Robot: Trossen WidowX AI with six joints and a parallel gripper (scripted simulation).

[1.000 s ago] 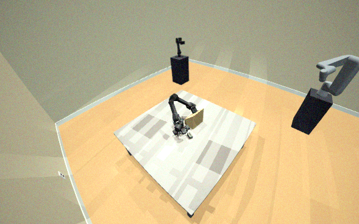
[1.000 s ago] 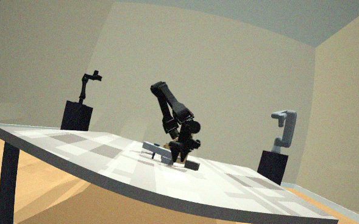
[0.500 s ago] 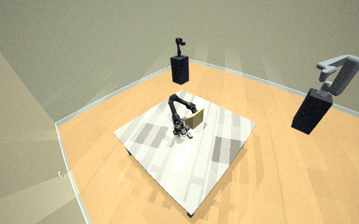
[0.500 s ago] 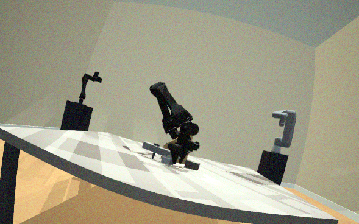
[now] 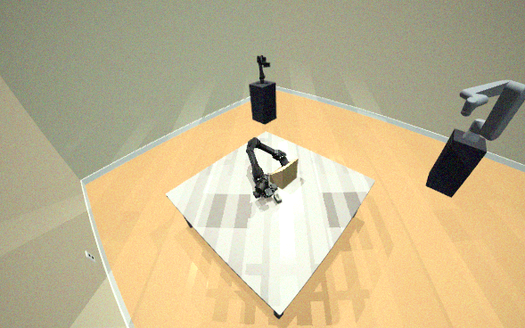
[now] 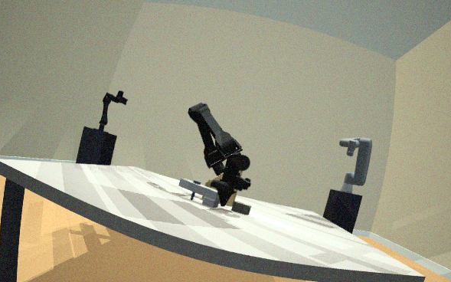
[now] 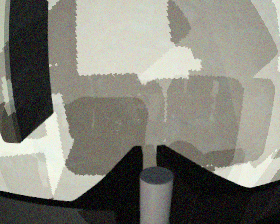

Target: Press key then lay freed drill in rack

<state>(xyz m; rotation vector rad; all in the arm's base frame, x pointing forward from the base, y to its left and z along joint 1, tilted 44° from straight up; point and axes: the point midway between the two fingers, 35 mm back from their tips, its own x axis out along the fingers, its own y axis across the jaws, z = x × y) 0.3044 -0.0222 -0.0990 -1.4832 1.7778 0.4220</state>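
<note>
The drill is 5 cm to the right of my gripper tip, 4 cm above it and 2 cm behind it. Round my gripper tip: dark block: 8 cm to the left, 5 cm behind; then dark key: 13 cm to the right, 5 cm behind, 4 cm above; then grey fixture block: 11 cm to the right, 4 cm behind, 3 cm above.
</note>
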